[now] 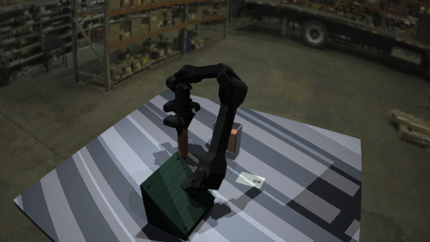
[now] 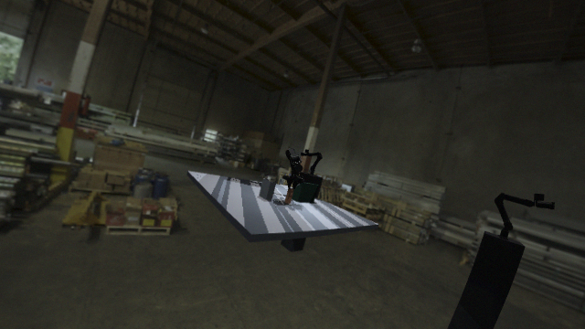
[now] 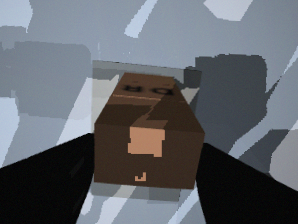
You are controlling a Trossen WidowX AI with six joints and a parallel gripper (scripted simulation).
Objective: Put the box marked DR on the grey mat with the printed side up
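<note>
Now: the grey mat 6 cm to the right of my gripper tip and 12 cm below it. From my gripper tip the other things lie so: white card (1 cm behind, 31 cm to the right, 12 cm below).
</note>
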